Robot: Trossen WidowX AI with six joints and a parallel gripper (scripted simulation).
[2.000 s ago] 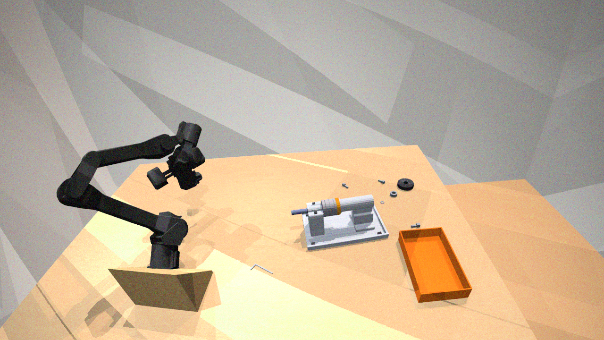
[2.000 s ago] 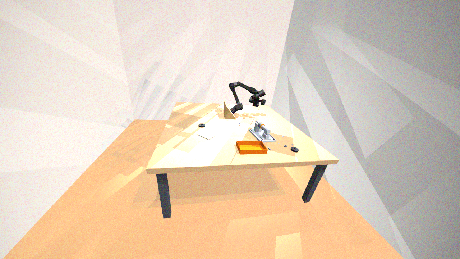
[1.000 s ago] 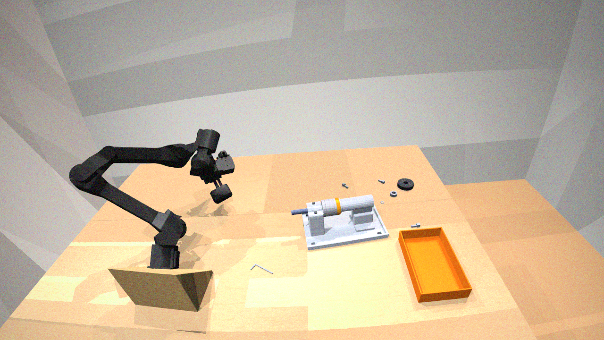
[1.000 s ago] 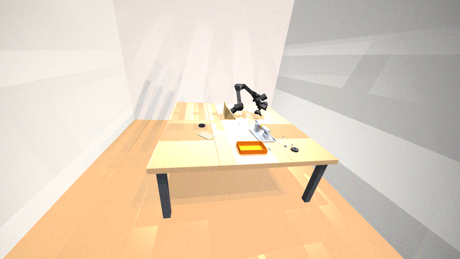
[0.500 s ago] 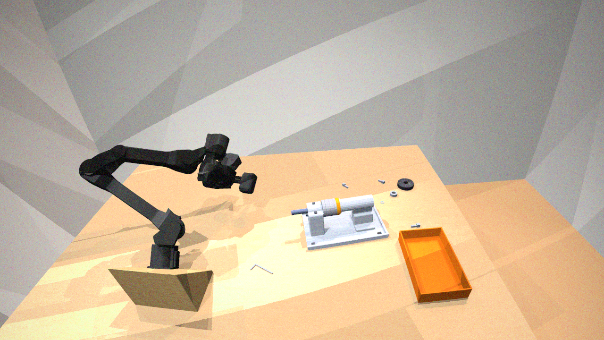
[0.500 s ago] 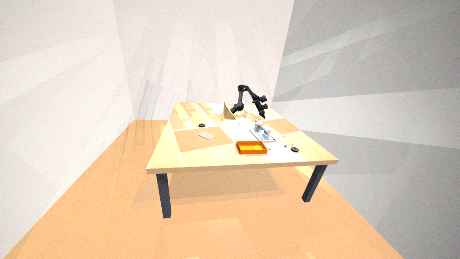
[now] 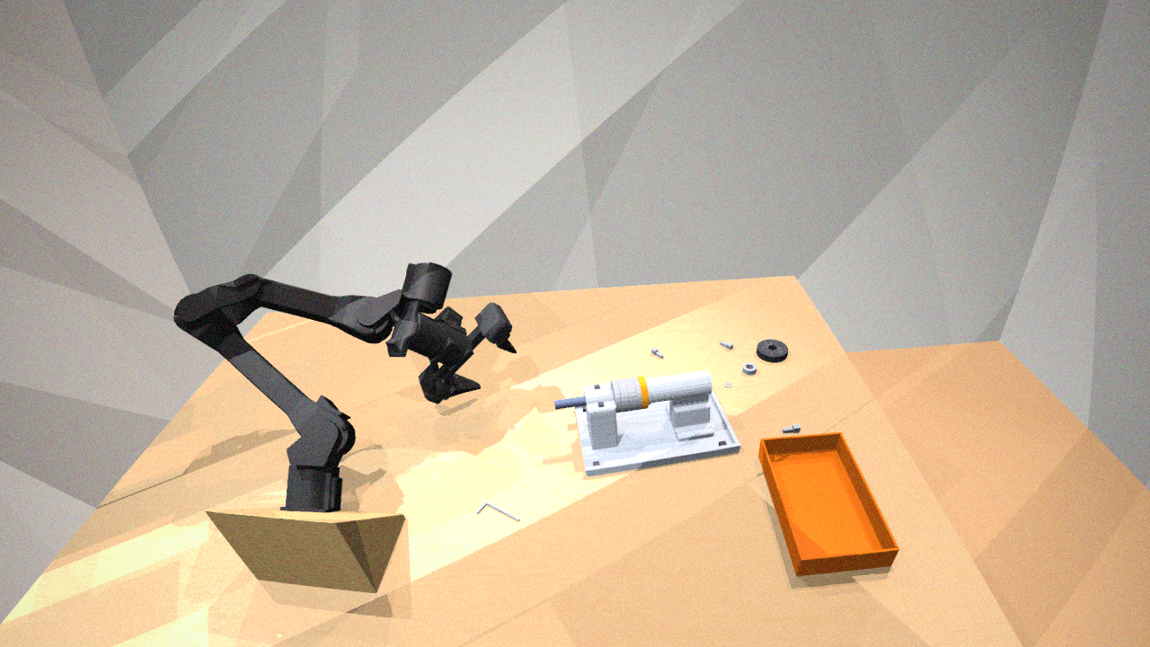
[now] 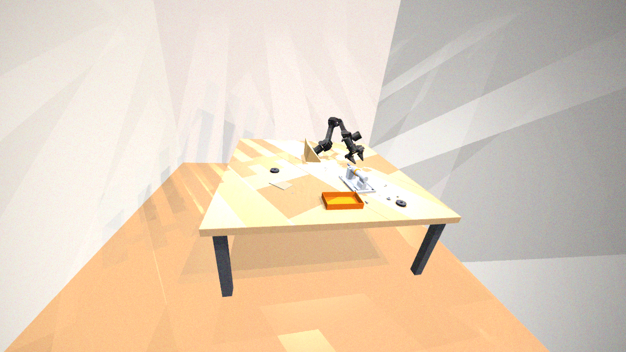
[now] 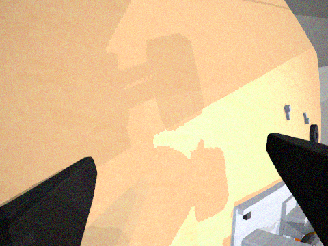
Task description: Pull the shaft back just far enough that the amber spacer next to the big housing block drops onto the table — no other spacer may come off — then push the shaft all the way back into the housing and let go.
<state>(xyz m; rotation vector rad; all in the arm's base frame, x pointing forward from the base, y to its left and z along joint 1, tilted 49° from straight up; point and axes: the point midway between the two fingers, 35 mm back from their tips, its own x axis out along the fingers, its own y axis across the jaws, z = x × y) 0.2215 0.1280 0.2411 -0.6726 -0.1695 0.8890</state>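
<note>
Now: the blue-grey shaft 18 cm ahead of my gripper tip, 14 cm to the right of it and 3 cm above it. Also, from my gripper tip: allen key (26 cm to the right, 5 cm below); nut (44 cm ahead, 4 cm below, 3 cm to the right); amber spacer (23 cm ahead, 14 cm to the right, 3 cm above).
</note>
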